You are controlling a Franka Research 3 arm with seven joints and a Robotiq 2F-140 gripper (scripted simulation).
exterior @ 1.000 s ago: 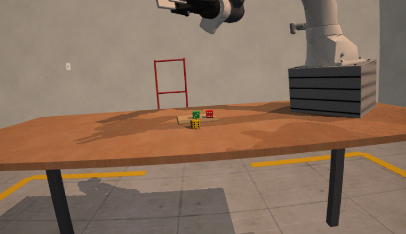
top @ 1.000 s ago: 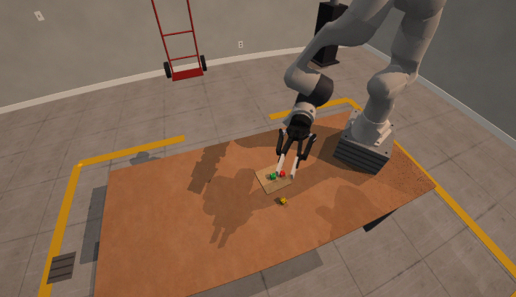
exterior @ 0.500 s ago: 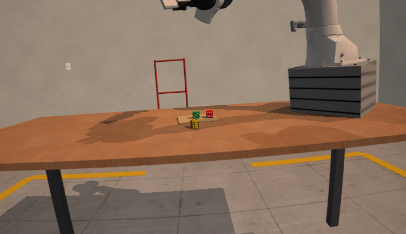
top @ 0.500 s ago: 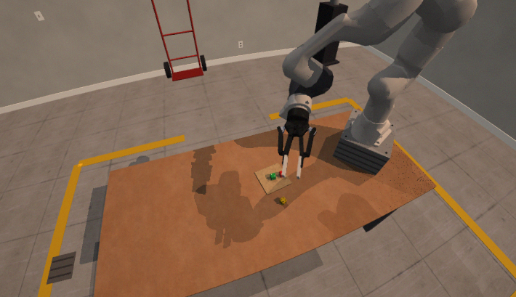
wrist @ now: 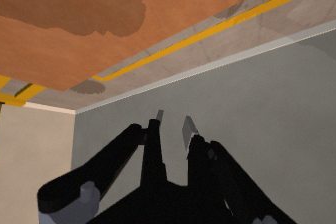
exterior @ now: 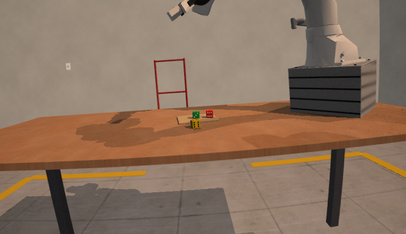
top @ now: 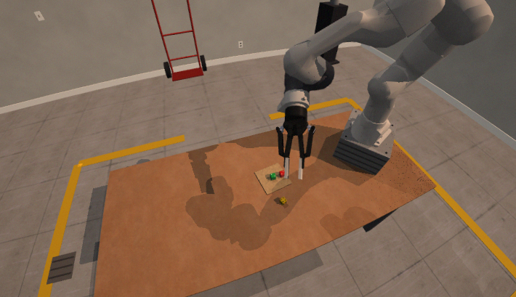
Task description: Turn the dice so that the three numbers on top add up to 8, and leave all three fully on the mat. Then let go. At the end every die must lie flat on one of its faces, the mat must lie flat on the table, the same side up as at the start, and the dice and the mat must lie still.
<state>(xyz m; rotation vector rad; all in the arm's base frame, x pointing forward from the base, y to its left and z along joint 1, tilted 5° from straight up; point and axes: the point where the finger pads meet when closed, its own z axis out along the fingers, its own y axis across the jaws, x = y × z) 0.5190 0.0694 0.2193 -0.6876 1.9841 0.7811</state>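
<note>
The yellow die lies 3 cm behind my hand, 4 cm to the right of it and 34 cm below it. The rest, counted from my hand: green die 5 cm behind, 18 cm to the right, 33 cm below; then red die 10 cm behind, 17 cm to the right, 33 cm below; then tan mat 5 cm behind, 18 cm to the right, 35 cm below.
</note>
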